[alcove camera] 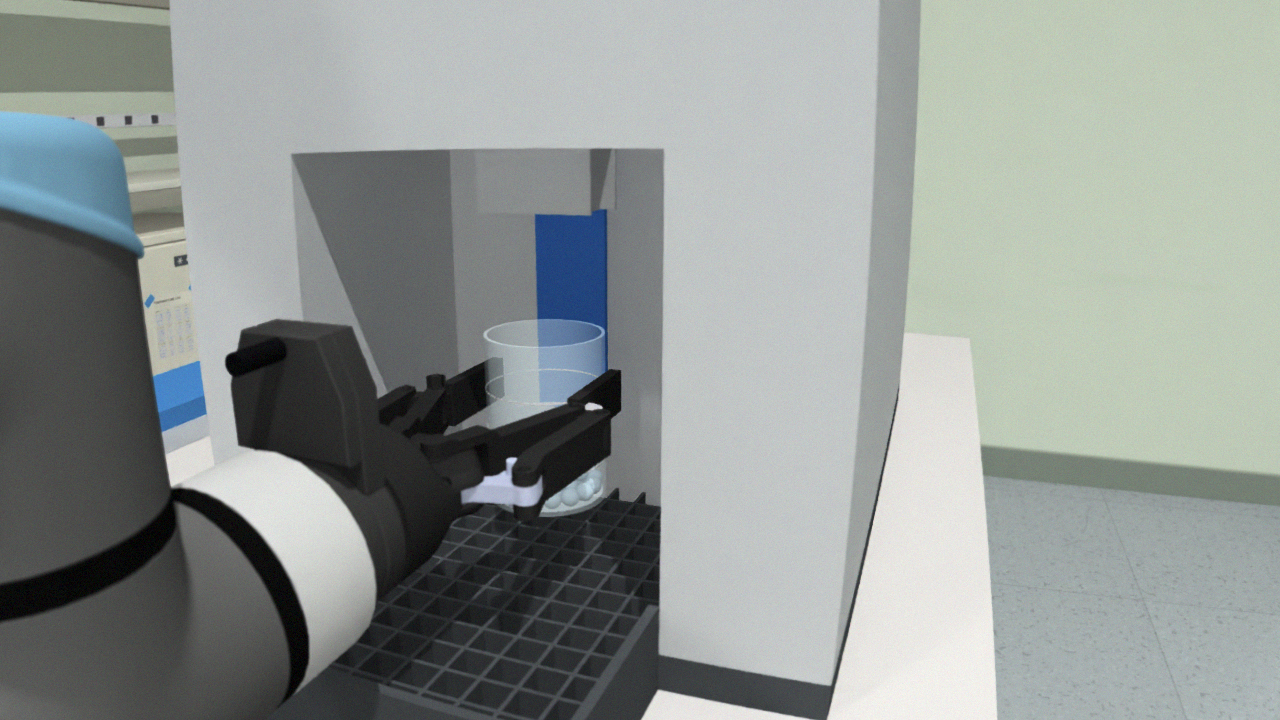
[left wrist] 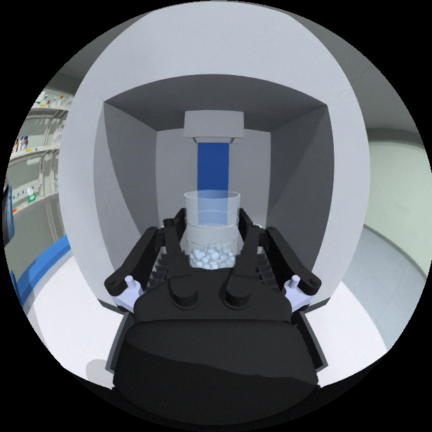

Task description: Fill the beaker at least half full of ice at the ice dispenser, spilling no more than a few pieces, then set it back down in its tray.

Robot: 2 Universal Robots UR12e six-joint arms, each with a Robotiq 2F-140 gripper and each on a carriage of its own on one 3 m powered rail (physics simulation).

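Note:
The clear beaker stands upright inside the dispenser's alcove, beneath the grey spout. Small whitish ice pieces lie in its bottom part, up to roughly a third of its height. My left gripper is shut on the beaker, one finger at each side. The beaker's base is at or just above the black drip grate; any gap is too small to tell. My right gripper and the beaker's tray do not show in these views.
The ice dispenser has alcove walls close on both sides of the gripper and a blue strip behind the beaker. The drip tray juts out over the white counter. Shelves stand at the left.

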